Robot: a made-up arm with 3 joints. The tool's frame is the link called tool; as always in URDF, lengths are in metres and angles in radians. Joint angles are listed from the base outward.
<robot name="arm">
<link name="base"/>
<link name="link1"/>
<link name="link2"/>
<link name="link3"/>
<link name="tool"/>
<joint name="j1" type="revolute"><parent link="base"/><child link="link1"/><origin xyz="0 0 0.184" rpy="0 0 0"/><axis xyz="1 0 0"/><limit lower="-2.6" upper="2.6"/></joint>
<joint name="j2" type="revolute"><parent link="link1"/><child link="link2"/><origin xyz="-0.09 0.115 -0.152" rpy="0 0 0"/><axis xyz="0 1 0"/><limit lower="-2.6" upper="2.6"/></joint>
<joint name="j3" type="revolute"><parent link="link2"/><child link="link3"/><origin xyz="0.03 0.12 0.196" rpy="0 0 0"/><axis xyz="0 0 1"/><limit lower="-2.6" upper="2.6"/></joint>
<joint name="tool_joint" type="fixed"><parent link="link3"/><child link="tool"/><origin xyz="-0.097 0.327 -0.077" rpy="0 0 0"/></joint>
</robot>
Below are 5 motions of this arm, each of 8 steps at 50 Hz.
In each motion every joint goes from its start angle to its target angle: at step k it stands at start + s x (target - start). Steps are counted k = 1, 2, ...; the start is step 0. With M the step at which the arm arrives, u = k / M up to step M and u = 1 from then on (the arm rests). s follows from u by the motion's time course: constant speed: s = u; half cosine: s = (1 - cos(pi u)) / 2; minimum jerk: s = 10 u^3 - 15 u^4 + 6 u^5.
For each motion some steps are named. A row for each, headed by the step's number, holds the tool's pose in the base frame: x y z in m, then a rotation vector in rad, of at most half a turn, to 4 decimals.
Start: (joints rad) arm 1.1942 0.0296 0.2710
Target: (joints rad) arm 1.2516 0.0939 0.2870
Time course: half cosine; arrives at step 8
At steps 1, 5, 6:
1: -0.2373 0.2179 0.6614 1.1929 -0.1345 0.2575
5: -0.2350 0.1933 0.6695 1.2351 -0.1100 0.2908
6: -0.2343 0.1871 0.6713 1.2456 -0.1041 0.2993

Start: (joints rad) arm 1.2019 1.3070 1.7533
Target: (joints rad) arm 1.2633 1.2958 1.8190
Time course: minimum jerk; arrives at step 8
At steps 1, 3, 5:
1: -0.0466 -0.1050 0.3102 1.9281 -0.0717 2.0734
3: -0.0467 -0.1065 0.3028 1.9410 -0.1081 2.0890
5: -0.0469 -0.1083 0.2900 1.9624 -0.1724 2.1153

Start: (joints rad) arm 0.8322 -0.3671 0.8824
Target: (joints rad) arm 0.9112 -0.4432 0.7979
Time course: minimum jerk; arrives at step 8
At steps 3, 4, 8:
3: -0.3951 0.3581 0.3694 0.6253 -0.6937 0.6317
4: -0.3926 0.3618 0.3776 0.6397 -0.7072 0.6004
8: -0.3866 0.3686 0.3966 0.6729 -0.7357 0.5301

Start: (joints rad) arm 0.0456 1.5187 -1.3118
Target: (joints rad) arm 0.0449 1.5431 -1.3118
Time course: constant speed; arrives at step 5
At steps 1, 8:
1: 0.0440 0.4333 -0.2640 -0.9521 1.3001 -1.0010
8: 0.0379 0.4332 -0.2668 -0.9649 1.3156 -0.9937

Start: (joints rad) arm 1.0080 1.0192 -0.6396
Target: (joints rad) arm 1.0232 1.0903 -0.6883
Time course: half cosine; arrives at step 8
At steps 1, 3, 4, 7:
1: 0.0887 0.4787 0.5384 0.5686 1.1569 -0.0355
3: 0.0896 0.4824 0.5353 0.5554 1.1754 -0.0333
4: 0.0900 0.4850 0.5331 0.5459 1.1883 -0.0317
7: 0.0907 0.4915 0.5277 0.5224 1.2191 -0.0275

